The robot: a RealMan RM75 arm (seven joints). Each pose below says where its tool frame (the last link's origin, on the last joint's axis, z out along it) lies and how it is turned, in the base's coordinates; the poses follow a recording.
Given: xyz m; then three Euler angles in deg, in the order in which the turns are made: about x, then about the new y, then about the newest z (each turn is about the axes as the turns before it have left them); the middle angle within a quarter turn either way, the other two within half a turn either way.
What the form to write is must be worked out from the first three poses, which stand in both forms.
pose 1, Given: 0.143, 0.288, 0.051, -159.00, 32.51, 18.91
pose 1, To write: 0.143, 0.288, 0.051, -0.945, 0.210, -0.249, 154.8
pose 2, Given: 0.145, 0.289, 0.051, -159.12, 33.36, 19.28
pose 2, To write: 0.145, 0.289, 0.051, -0.943, 0.214, -0.255, 154.8
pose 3, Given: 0.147, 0.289, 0.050, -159.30, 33.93, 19.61
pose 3, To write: 0.147, 0.289, 0.050, -0.941, 0.217, -0.260, 154.8
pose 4, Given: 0.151, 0.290, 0.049, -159.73, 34.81, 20.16
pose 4, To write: 0.151, 0.290, 0.049, -0.938, 0.221, -0.267, 155.0
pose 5, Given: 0.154, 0.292, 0.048, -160.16, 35.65, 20.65
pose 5, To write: 0.154, 0.292, 0.048, -0.935, 0.225, -0.274, 155.1
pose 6, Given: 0.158, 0.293, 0.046, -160.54, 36.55, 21.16
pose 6, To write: 0.158, 0.293, 0.046, -0.932, 0.229, -0.281, 155.2
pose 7, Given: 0.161, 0.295, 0.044, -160.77, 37.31, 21.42
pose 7, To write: 0.161, 0.295, 0.044, -0.930, 0.231, -0.287, 155.3
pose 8, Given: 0.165, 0.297, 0.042, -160.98, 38.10, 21.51
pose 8, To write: 0.165, 0.297, 0.042, -0.927, 0.232, -0.294, 155.3
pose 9, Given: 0.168, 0.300, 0.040, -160.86, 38.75, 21.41
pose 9, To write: 0.168, 0.300, 0.040, -0.925, 0.232, -0.299, 155.2
